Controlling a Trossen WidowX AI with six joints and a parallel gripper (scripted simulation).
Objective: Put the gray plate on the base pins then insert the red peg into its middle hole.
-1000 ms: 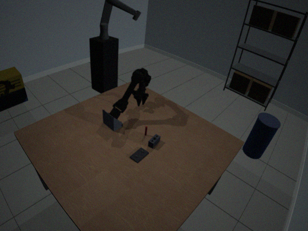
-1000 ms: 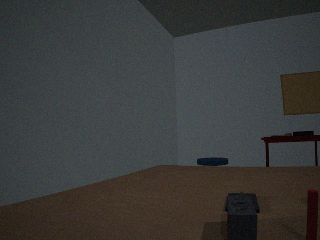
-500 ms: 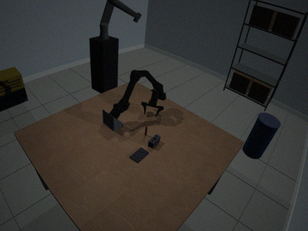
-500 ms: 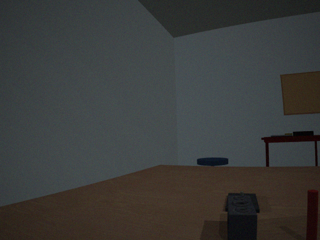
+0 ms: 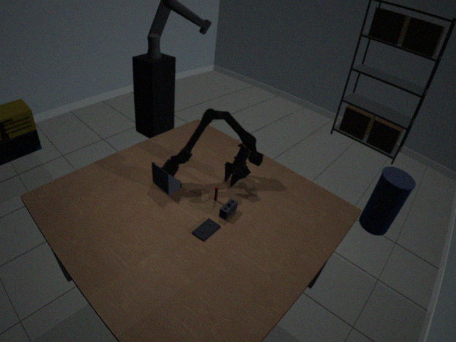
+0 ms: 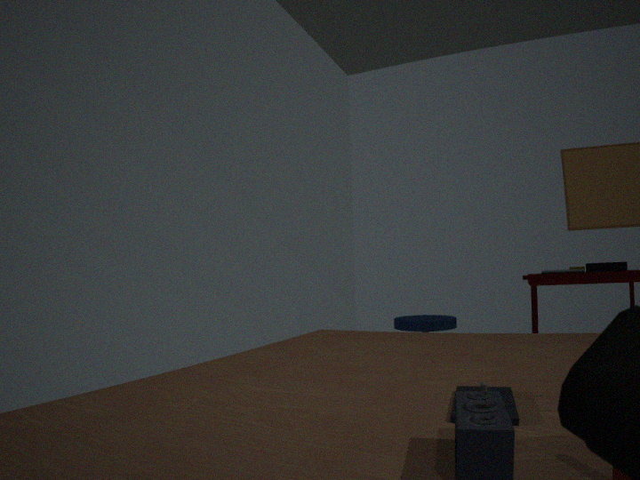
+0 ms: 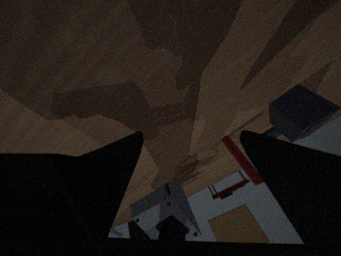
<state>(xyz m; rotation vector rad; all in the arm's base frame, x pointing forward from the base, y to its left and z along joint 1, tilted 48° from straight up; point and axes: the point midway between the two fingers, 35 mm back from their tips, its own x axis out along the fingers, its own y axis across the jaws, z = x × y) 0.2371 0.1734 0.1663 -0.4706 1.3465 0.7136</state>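
Right now the gray plate is 16 cm to the right of my gripper tip, 12 cm ahead of it and 2 cm above it. Also, from my gripper tip: dark base 31 cm to the right, 11 cm ahead, 1 cm below; red peg 12 cm to the right, 2 cm ahead, 2 cm above.
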